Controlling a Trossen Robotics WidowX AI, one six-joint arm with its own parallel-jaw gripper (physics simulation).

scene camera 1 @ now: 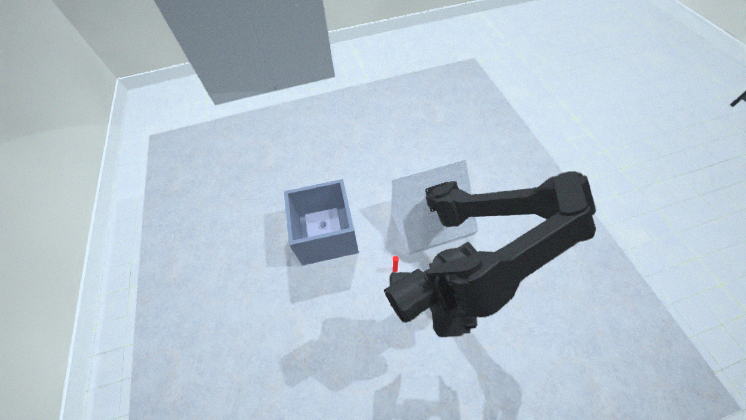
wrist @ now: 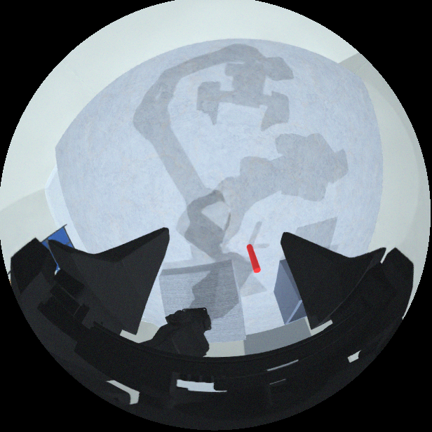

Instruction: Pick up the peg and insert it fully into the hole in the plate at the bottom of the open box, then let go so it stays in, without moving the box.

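Frame: origin at the arm's base, x down, y back, z left, level; centimetres.
Seen in the pictures: arm's base, link origin: [scene camera 1: 439, 196].
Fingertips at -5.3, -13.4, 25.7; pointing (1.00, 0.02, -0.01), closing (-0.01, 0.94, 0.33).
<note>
Pixels of each thing's middle, then the offset from my fingertips to it, as dx, dy, dz. Level surfaces: height alone.
- red peg, body centre: [scene camera 1: 395, 264] +13.0, -2.9, -14.8
- open blue-grey box, body centre: [scene camera 1: 322, 223] +10.1, -17.8, -31.5
- pale plate, body centre: [scene camera 1: 324, 228] +13.6, -17.8, -31.5
- grey mat, surface height: dx +17.0
The red peg [scene camera 1: 395, 264] [wrist: 253, 258] stands upright on the grey mat, right of the open blue-grey box [scene camera 1: 327, 249] in the scene view. Part of the box also shows behind the right finger in the wrist view [wrist: 285, 294]. The pale plate [scene camera 1: 314, 228] lies at the bottom of the box, and its round hole [scene camera 1: 323, 224] is visible. My gripper [wrist: 227, 236] is wide open and empty. In the wrist view the peg appears between the fingers, nearer the right one, without touching either. In the scene view the hand is close beside the peg and hides the fingertips.
The grey mat [scene camera 1: 219, 172] [wrist: 115, 150] lies under everything. A light grey slab [scene camera 1: 412, 185] [wrist: 175, 295] under the arm's base [scene camera 1: 446, 206] [wrist: 187, 325] is right of the box in the scene view. A large grey panel [scene camera 1: 261, 46] stands at the back.
</note>
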